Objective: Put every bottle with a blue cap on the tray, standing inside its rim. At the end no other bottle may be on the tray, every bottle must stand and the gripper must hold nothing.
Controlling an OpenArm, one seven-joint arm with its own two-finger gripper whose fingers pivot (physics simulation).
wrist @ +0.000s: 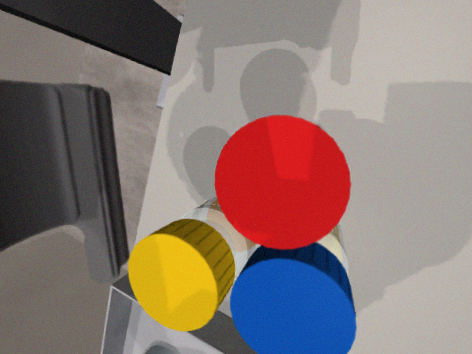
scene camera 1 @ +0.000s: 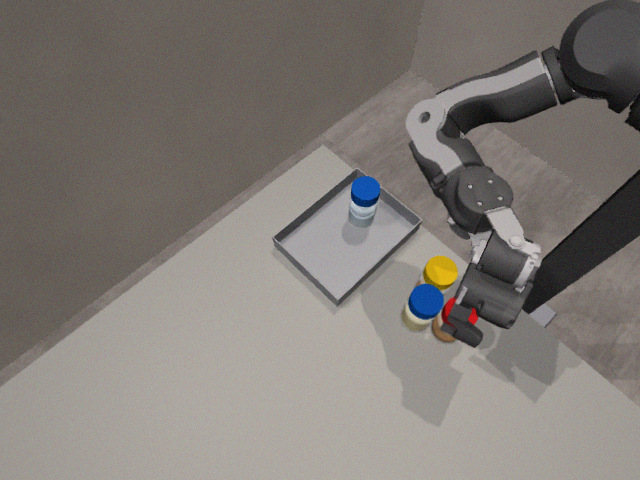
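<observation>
A blue-capped bottle stands inside the rim of the grey tray. Another blue-capped bottle stands on the table, off the tray. Close beside it stand a yellow-capped bottle and a red-capped bottle. My gripper is open, over the red-capped bottle, and holds nothing; it hides part of the red cap in the scene view. One finger shows at the left of the wrist view.
The three bottles off the tray stand in a tight cluster near the table edge, on the arm's side. The arm reaches in from the upper right. A black post stands beyond that edge. The tray's near corner lies to the left of the cluster.
</observation>
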